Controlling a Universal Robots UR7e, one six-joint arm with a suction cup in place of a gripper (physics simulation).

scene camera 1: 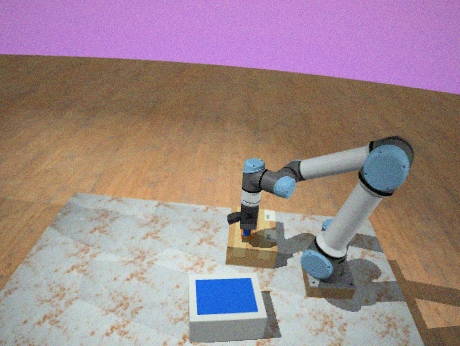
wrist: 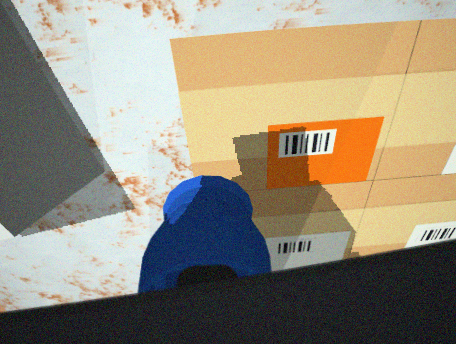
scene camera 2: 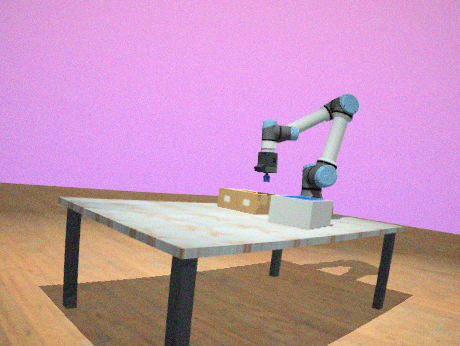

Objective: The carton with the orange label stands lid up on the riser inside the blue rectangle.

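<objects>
A riser (scene camera 1: 216,302) is on the table; my suction cup (wrist: 207,219) holds nothing.
</objects>
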